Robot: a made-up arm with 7 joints.
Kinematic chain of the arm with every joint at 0, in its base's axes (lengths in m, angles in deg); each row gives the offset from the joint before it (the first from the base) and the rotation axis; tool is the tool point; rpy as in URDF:
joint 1: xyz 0 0 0 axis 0.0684 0.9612 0.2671
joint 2: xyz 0 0.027 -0.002 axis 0.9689 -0.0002 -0.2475
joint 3: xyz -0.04 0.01 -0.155 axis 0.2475 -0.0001 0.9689
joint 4: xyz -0.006 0 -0.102 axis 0.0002 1 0
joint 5: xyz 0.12 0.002 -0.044 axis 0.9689 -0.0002 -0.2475
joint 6: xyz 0.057 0 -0.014 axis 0.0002 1 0
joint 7: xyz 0.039 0 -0.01 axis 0.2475 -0.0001 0.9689
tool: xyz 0 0 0 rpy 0 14.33 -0.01
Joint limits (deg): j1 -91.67..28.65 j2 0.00..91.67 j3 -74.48..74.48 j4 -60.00..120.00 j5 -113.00..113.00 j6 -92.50..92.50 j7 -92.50..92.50
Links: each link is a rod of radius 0.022 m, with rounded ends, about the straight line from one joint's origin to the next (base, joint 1, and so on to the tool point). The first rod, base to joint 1, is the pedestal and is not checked.
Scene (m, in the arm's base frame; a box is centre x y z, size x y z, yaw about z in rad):
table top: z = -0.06
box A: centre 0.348 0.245 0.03 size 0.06 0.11 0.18 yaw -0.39
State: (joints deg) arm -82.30 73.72 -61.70 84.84 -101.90 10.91 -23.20
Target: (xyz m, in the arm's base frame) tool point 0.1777 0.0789 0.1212
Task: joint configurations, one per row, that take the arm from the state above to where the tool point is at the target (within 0.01 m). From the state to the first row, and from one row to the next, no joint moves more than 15 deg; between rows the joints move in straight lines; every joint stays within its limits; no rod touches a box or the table.
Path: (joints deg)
1: -85.42 79.70 -56.00 71.45 -97.71 13.57 -31.58
2: -88.55 85.69 -50.30 58.06 -93.53 16.22 -39.95
3: -91.67 91.67 -44.60 44.67 -89.34 18.88 -48.33
4: -88.95 91.67 -40.30 30.10 -93.28 22.18 -44.14
5: -86.24 91.67 -36.01 15.53 -97.23 25.48 -39.95
6: -83.52 91.67 -31.72 0.97 -101.17 28.79 -35.76
7: -80.80 91.67 -27.42 -13.60 -105.11 32.09 -31.58
8: -78.09 91.67 -23.13 -28.17 -109.06 35.39 -27.39
9: -75.37 91.67 -18.84 -42.73 -113.00 38.69 -23.20

